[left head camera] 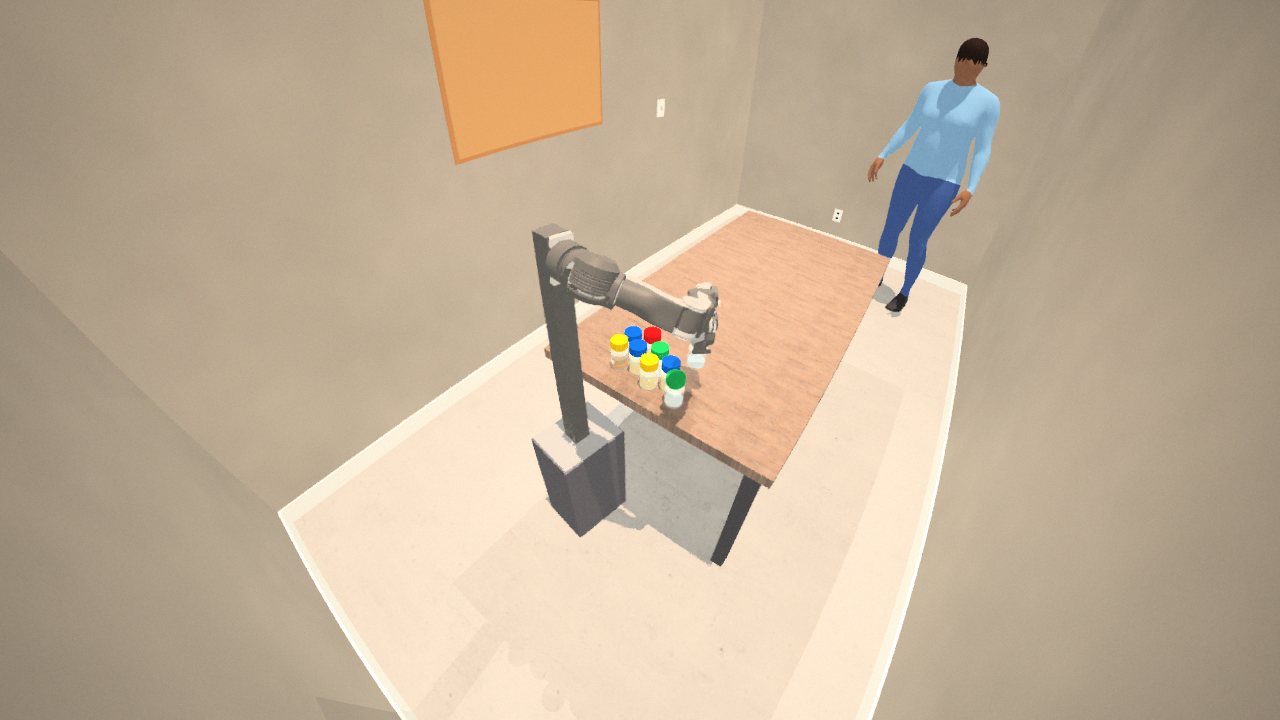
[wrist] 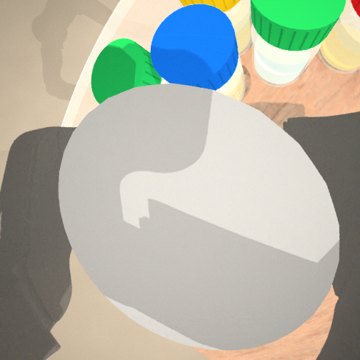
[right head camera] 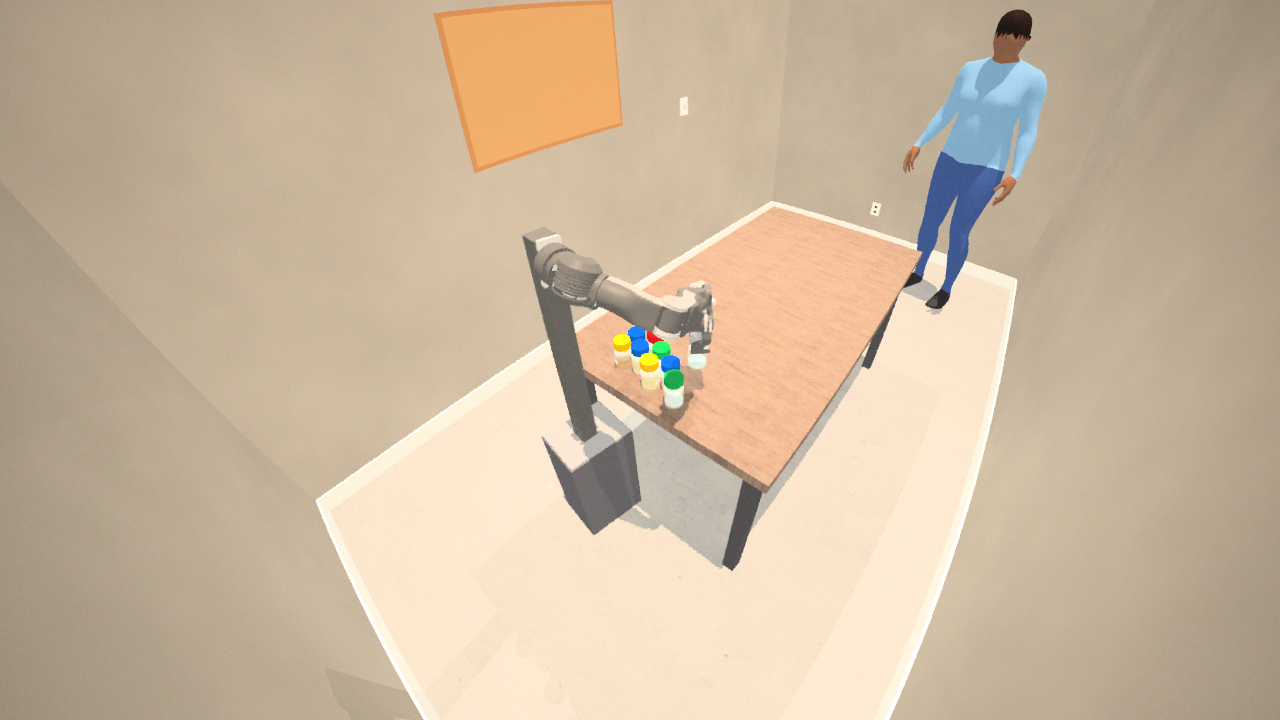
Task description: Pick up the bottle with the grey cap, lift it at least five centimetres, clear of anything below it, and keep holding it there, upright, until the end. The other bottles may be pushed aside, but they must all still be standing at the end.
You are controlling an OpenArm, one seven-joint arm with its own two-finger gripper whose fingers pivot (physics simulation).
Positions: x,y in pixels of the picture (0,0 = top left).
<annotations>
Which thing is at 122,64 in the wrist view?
A green-capped bottle.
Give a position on a green-capped bottle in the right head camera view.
673,379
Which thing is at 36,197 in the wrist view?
The gripper.
</annotations>
